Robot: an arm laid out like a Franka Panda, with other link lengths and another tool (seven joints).
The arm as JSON. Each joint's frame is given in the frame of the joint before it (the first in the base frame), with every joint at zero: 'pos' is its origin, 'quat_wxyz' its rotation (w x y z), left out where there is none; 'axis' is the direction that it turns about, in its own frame. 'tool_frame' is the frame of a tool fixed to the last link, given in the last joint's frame.
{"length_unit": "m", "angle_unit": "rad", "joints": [
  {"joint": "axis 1", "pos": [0.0, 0.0, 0.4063], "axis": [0.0, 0.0, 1.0]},
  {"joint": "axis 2", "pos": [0.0, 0.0, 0.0], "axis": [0.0, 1.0, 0.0]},
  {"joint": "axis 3", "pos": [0.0, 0.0, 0.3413], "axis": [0.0, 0.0, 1.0]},
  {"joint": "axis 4", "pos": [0.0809, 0.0, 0.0], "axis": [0.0, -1.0, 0.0]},
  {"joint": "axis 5", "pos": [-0.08, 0.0, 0.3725], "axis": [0.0, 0.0, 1.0]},
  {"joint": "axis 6", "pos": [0.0, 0.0, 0.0], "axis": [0.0, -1.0, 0.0]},
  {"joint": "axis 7", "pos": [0.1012, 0.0, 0.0], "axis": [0.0, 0.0, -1.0]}
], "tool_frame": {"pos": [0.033, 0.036, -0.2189], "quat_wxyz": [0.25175, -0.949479, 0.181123, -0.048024]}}
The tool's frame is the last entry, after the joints.
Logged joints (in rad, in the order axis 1, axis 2, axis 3, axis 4, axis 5, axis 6, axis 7), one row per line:
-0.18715 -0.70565 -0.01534 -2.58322 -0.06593 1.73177 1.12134
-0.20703 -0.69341 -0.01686 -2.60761 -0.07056 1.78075 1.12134
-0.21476 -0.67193 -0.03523 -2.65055 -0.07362 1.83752 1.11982
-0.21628 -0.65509 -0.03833 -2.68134 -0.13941 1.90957 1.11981
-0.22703 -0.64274 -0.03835 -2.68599 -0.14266 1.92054 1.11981
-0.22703 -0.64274 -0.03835 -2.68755 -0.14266 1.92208 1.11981
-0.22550 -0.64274 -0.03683 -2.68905 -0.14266 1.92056 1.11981
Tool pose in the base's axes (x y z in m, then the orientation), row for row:
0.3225 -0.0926 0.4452 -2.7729 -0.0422 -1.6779
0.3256 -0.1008 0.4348 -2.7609 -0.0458 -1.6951
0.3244 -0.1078 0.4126 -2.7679 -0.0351 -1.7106
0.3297 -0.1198 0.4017 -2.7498 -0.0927 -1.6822
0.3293 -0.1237 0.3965 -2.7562 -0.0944 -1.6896
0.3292 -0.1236 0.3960 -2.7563 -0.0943 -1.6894
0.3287 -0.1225 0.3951 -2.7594 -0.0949 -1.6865
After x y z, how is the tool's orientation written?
As angles about the fixed x, y, z axes (roll, pitch, yaw), in radians.
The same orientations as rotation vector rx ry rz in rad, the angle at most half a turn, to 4 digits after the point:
-1.9420 2.1450 -0.4422
-1.9209 2.1565 -0.4609
-1.9026 2.1745 -0.4455
-1.9556 2.1465 -0.5193
-1.9527 2.1592 -0.5161
-1.9529 2.1590 -0.5158
-1.9577 2.1581 -0.5130

